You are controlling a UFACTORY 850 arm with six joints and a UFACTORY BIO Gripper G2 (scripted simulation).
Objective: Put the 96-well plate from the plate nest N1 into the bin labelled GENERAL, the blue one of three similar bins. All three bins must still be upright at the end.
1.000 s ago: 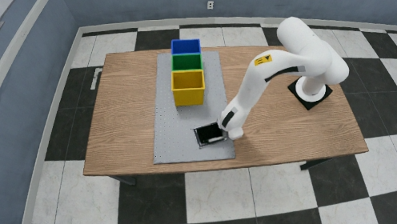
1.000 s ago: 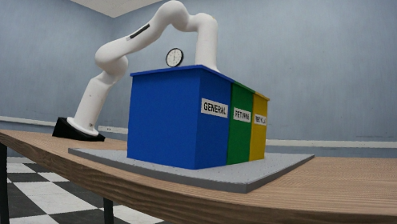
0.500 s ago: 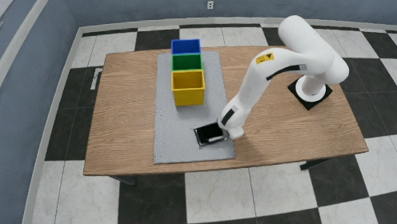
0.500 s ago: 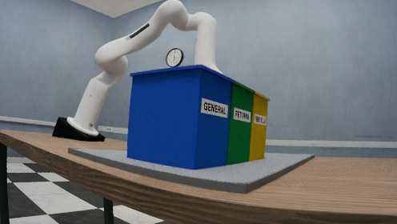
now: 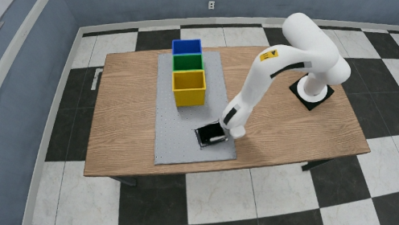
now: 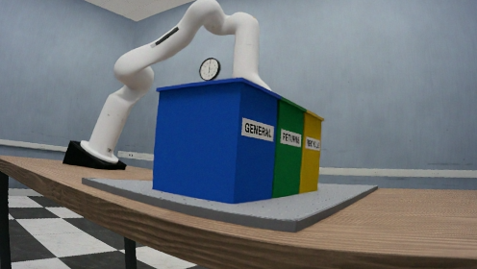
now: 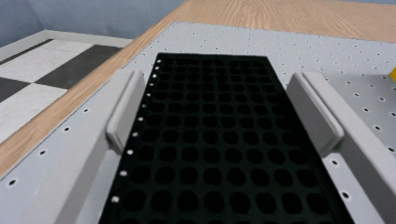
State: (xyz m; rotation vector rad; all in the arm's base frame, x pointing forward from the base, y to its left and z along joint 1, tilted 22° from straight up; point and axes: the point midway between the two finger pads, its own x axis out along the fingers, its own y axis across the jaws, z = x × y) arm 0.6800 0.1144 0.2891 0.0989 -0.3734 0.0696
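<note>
My gripper is now 60 mm above the plate nest N1. Also, from my hand: black 96-well plate (10 mm below); green bin (50 mm ahead, 400 mm to the right, 30 mm above); yellow bin (70 mm ahead, 270 mm to the right, 30 mm above).
</note>
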